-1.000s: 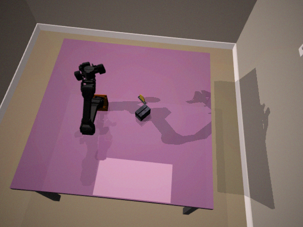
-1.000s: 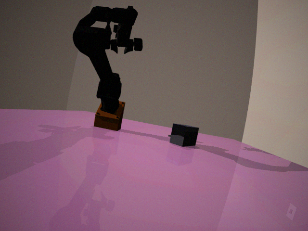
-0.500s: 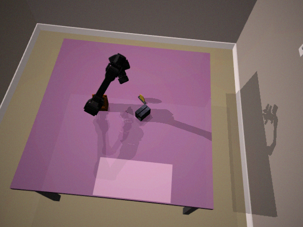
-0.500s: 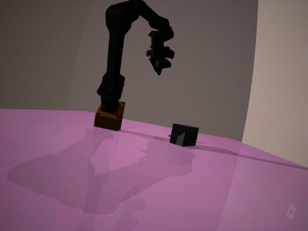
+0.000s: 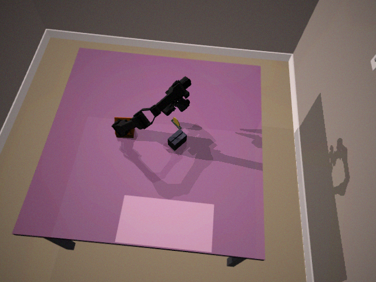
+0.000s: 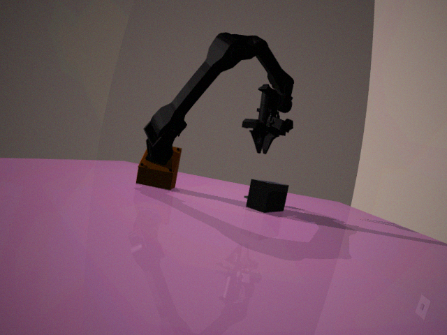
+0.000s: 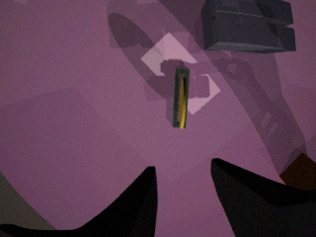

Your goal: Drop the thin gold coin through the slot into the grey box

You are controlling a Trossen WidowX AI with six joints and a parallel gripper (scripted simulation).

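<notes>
Now: gripper tip 12 cm above the gold coin, 1 cm to the left of it and 1 cm short of it.
</notes>
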